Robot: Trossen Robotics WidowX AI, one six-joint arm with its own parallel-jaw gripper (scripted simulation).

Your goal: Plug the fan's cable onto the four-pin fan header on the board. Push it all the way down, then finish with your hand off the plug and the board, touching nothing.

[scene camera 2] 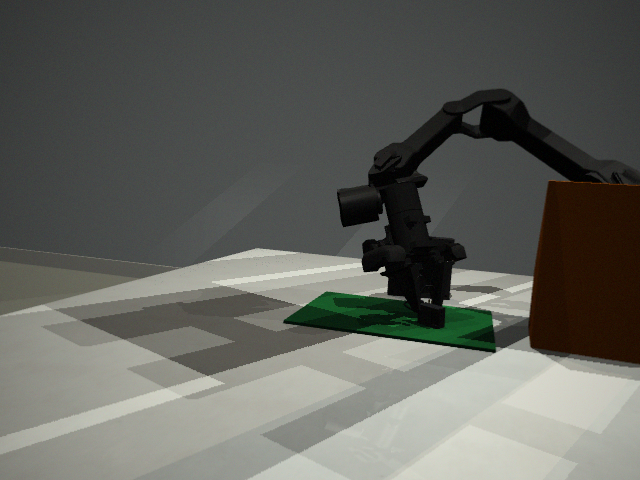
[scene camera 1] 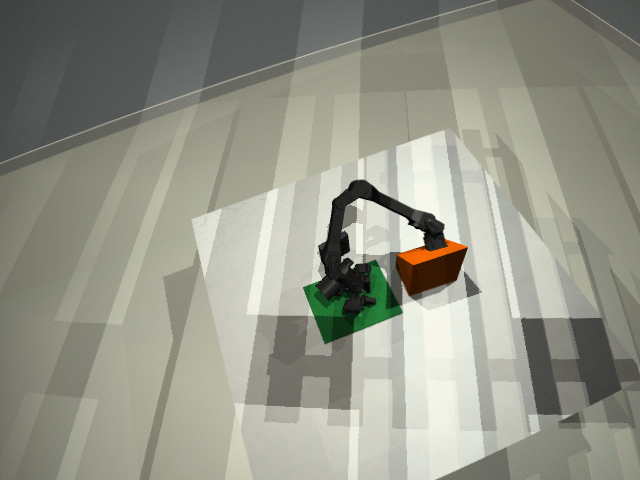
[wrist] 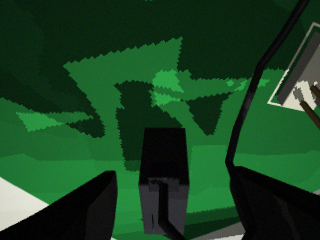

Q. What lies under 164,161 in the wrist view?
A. A black fan plug.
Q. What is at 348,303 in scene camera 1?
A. My gripper.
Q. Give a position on a green board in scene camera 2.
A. At 466,328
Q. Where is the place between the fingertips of my gripper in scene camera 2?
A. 428,310
